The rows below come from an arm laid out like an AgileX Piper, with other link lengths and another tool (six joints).
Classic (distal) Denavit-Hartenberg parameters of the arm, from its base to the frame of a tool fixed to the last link. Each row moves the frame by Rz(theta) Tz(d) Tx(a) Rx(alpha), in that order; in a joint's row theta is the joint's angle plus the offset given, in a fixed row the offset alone. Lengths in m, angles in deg.
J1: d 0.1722  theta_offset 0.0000  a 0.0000  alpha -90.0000
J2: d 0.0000  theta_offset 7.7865  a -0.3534  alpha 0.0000
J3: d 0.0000  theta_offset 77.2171  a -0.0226  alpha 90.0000
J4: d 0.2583  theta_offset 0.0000  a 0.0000  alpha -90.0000
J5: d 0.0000  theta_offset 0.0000  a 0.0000  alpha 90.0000
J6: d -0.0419  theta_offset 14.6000  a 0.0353  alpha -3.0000
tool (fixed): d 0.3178  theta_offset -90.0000  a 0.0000  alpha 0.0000
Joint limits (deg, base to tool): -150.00..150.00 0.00..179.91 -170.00..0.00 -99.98..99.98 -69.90..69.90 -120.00..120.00
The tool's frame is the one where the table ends.
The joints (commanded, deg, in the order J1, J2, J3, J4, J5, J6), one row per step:
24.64, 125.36, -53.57, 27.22, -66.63, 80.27
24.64, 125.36, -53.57, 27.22, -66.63, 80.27
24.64, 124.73, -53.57, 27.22, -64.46, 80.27
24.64, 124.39, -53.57, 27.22, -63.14, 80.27
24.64, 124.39, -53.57, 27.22, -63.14, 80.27
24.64, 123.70, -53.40, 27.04, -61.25, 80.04
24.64, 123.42, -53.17, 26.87, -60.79, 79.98
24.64, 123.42, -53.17, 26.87, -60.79, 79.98
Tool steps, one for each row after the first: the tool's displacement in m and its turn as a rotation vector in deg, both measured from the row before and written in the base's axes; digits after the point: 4 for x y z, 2 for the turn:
0.0000, 0.0000, 0.0000, 0.00, 0.00, 0.00
-0.0003, 0.0017, -0.0034, 0.29, 1.56, 0.40
-0.0003, 0.0011, -0.0025, 0.15, 0.99, 0.25
0.0000, 0.0000, 0.0000, 0.00, 0.00, 0.00
-0.0014, 0.0021, -0.0026, -0.07, 1.35, 0.54
-0.0012, 0.0007, -0.0006, -0.10, 0.38, 0.25
0.0000, 0.0000, 0.0000, 0.00, 0.00, 0.00

